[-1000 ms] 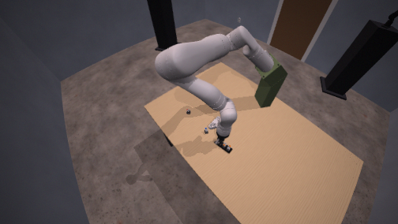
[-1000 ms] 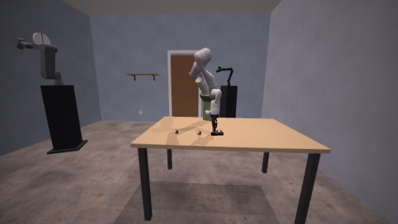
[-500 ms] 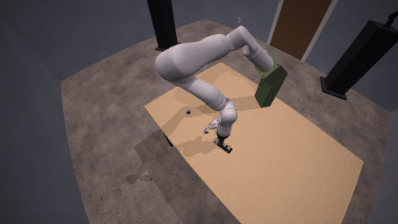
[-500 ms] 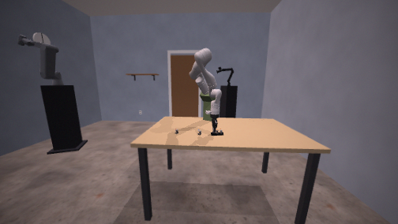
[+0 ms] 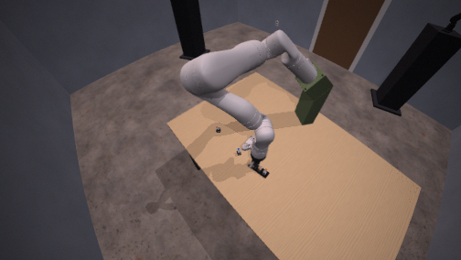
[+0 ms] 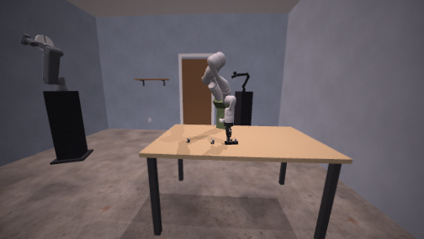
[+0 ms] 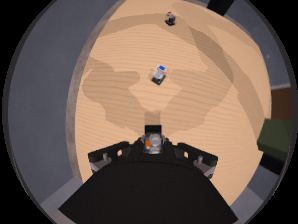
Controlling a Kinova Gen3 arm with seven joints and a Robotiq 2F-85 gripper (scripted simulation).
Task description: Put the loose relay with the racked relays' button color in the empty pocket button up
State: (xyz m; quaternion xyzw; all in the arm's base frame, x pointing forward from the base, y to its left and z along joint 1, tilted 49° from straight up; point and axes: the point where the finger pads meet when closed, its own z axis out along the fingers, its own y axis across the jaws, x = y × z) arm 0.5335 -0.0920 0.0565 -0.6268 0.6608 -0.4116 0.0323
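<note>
My hand is 10 mm short of the rack, 30 mm to the right of it and 40 mm above it.
</note>
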